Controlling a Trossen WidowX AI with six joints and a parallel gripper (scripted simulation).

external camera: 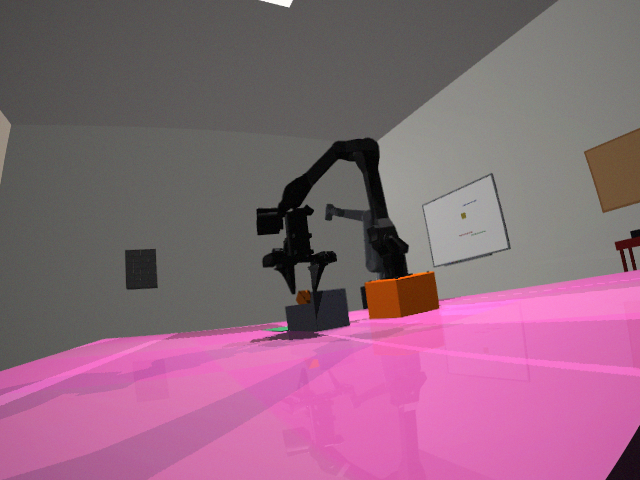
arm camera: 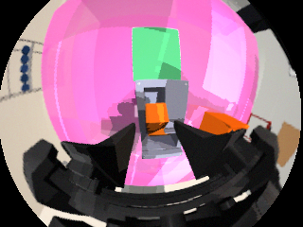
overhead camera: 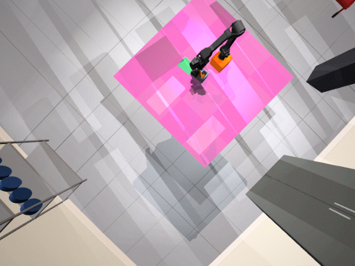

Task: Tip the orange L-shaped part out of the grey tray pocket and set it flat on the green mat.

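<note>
My gripper tip is now 5 cm above the orange L-shaped part, 4 cm to the right of it and 1 cm past it. From my gripper tip the other things lie so: green mat: 14 cm to the right, 11 cm below, 3 cm behind.
</note>
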